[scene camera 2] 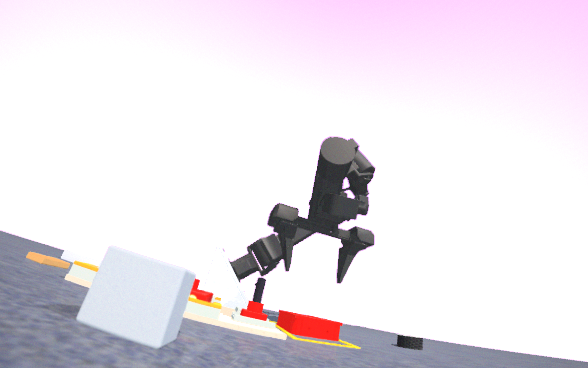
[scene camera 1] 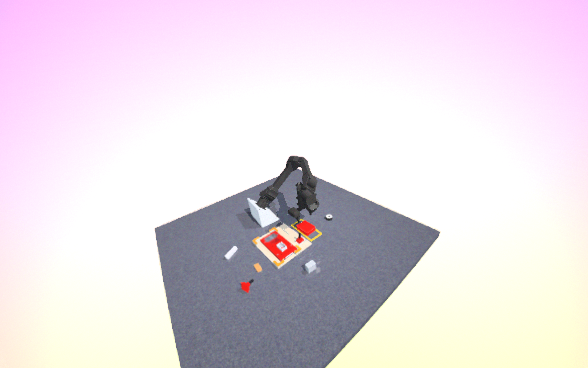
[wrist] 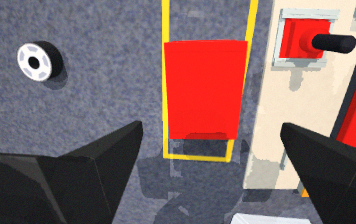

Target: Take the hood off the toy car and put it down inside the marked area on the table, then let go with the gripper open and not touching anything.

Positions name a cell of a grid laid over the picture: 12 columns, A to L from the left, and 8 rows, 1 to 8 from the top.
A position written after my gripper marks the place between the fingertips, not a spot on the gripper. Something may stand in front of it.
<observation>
My gripper (scene camera 2: G7) is open, with nothing in its grasp. Also in view: a red hood (scene camera 2: G8).
The red hood also shows in the wrist view (wrist: G3). My gripper is seen too in the wrist view (wrist: H5).
</observation>
